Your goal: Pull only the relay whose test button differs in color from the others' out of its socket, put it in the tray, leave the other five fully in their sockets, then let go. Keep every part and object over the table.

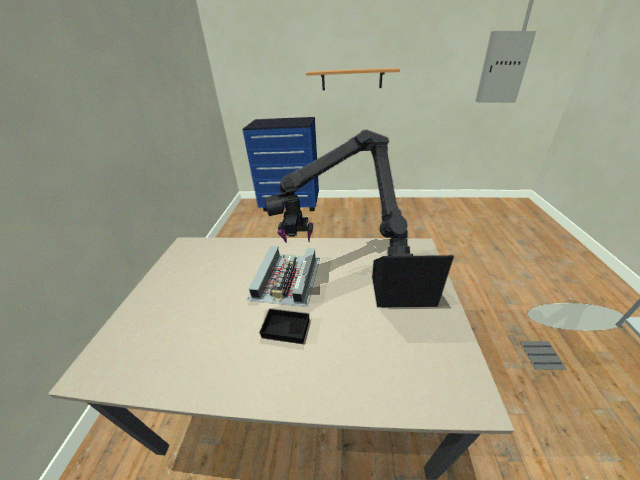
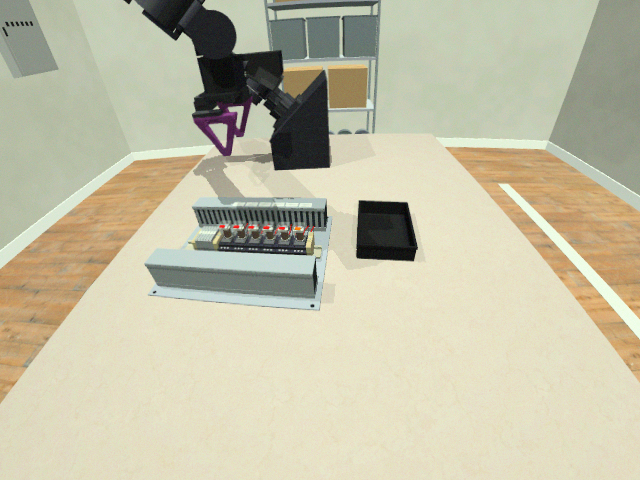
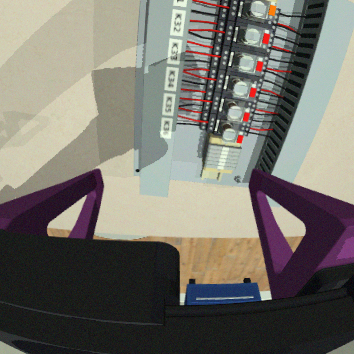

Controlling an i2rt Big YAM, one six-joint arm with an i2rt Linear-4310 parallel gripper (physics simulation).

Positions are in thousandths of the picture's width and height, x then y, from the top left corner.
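Image 1 gives you a grey panel (image 1: 416,620). In image 2 there's the panel again (image 2: 502,495), along with my gripper (image 2: 366,303), and image 3 has my gripper too (image 3: 496,499).
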